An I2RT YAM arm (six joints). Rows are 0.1 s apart.
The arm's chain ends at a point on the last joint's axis. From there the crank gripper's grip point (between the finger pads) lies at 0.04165 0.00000 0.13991 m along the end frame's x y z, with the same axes.
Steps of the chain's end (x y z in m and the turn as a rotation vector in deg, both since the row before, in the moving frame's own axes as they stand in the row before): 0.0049 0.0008 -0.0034 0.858 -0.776 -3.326; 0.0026 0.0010 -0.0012 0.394 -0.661 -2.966; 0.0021 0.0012 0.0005 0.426 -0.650 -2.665; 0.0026 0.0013 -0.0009 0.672 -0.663 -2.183; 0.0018 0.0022 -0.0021 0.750 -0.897 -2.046; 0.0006 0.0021 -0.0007 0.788 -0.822 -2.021; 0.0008 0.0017 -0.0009 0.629 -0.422 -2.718
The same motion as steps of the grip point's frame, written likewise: 0.0029 -0.0037 -0.0029 0.858 -0.776 -3.326; 0.0009 -0.0021 -0.0007 0.394 -0.661 -2.966; 0.0004 -0.0017 0.0010 0.426 -0.650 -2.665; 0.0009 -0.0019 -0.0004 0.672 -0.663 -2.183; -0.0005 -0.0011 -0.0015 0.750 -0.897 -2.046; -0.0015 -0.0013 -0.0001 0.788 -0.822 -2.021; -0.0003 -0.0018 -0.0006 0.629 -0.422 -2.718
